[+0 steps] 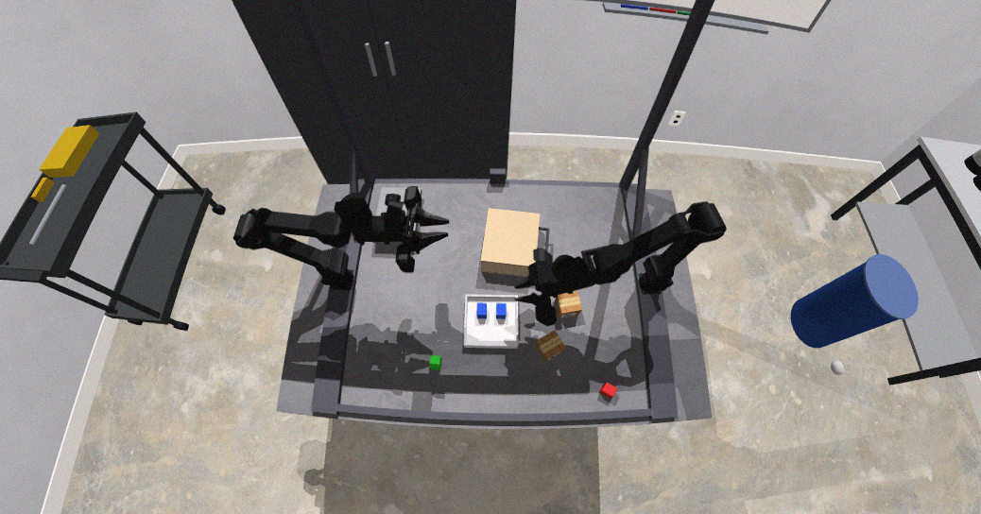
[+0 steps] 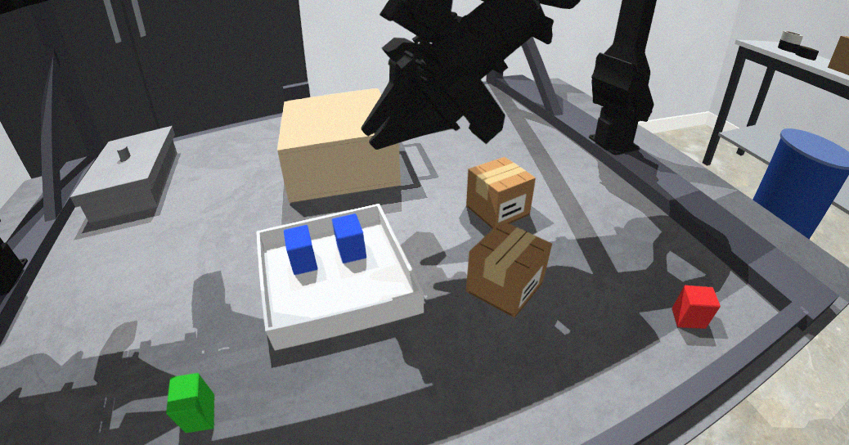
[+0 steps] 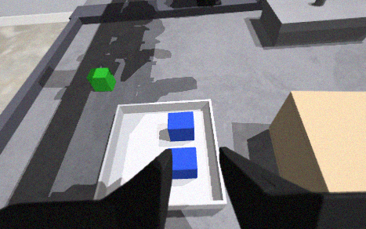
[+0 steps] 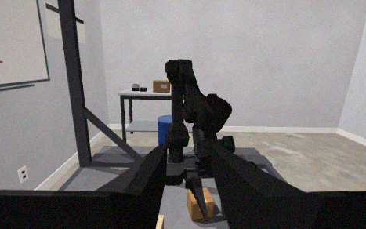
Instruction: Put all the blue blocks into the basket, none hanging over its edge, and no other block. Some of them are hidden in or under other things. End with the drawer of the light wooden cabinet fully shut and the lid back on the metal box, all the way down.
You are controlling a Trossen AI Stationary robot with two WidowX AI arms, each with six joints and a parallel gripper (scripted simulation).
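Note:
My left hand is 190 mm past the drawer, 10 mm to the left of it and 110 mm above it. From my left hand the other things lie so: light wooden cabinet 190 mm behind, 30 mm to the right, 110 mm below; green block 160 mm ahead, 230 mm to the right, 130 mm below; white basket 40 mm ahead, 90 mm to the right, 140 mm below.
My right hand is 120 mm past the light wooden cabinet, 190 mm to the right of it and 300 mm above it. The rest, counted from my right hand: drawer (120 mm behind, 200 mm to the left, 310 mm below); green block (230 mm ahead, 20 mm to the right, 320 mm below); white basket (110 mm ahead, 130 mm to the left, 330 mm below).

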